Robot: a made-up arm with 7 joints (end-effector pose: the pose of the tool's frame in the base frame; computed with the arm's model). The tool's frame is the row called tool. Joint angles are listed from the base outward.
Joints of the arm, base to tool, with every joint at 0 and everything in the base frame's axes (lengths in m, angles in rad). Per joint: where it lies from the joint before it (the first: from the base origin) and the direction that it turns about. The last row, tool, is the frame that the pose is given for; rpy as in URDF.
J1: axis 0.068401 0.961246 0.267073 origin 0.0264 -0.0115 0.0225
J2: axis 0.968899 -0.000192 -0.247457 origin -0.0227 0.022 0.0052
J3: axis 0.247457 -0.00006 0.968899 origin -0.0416 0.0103 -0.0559
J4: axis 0.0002 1 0.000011 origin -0.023 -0.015 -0.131
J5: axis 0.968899 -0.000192 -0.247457 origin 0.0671 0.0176 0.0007
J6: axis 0.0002 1 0.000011 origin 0.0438 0.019 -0.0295
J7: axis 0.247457 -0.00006 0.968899 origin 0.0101 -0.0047 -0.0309
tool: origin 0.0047 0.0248 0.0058 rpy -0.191 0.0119 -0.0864
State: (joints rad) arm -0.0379 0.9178 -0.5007 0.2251 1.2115 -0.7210 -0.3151
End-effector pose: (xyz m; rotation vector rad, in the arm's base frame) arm 0.1041 0.1296 -0.1454 1.3545 0.2880 -1.9554
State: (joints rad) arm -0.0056 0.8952 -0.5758 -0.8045 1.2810 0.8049 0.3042
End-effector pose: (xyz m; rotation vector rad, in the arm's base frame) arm 0.0422 0.0958 -0.0191 1.5453 -0.5910 -0.0367
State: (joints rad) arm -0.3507 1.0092 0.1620 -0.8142 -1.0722 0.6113 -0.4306
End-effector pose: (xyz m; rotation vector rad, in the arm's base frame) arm 0.1234 0.1146 -0.0377 -0.0668 -0.0976 -1.2217
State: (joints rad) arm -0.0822 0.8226 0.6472 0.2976 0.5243 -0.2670 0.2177
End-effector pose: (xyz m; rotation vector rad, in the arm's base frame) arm 0.0535 0.2715 -0.0386 1.2147 -0.2005 0.3525
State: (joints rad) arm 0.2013 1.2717 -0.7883 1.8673 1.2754 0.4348 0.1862
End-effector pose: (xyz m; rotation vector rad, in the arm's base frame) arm -0.0166 0.3310 -0.0249 -1.6381 -1.7901 0.7306
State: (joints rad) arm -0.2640 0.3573 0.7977 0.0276 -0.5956 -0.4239 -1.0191
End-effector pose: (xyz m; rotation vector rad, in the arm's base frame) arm 0.1033 0.2102 -0.1320 0.0903 -0.8740 -0.4633
